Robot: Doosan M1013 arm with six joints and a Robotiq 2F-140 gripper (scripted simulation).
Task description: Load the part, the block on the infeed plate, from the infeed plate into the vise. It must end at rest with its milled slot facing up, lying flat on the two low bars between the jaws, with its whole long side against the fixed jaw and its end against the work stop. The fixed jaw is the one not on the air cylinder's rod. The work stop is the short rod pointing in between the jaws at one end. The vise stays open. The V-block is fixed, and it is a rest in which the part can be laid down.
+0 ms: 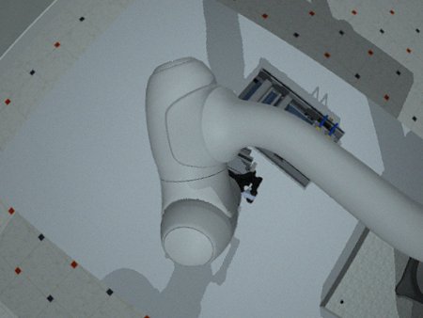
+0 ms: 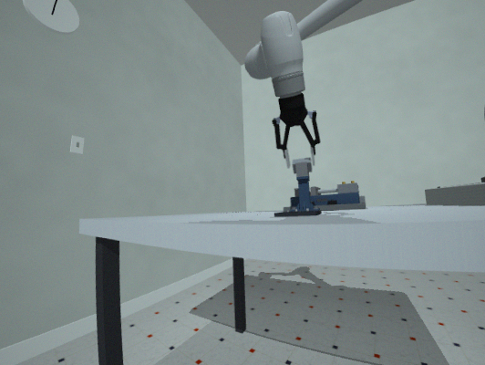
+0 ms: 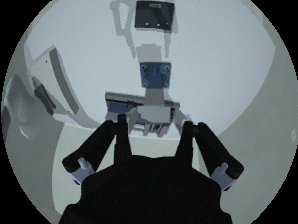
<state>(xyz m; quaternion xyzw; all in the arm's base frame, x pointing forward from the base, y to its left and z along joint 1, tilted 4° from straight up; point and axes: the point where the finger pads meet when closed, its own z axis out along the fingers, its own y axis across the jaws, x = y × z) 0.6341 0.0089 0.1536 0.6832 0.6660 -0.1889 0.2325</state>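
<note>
Right now my hand is 20 mm to the left of the part and 20 mm above it. Also, from my hand: vise (200 mm to the right, 140 mm below, 70 mm behind); then air cylinder (180 mm to the right, 160 mm behind, 100 mm below).
</note>
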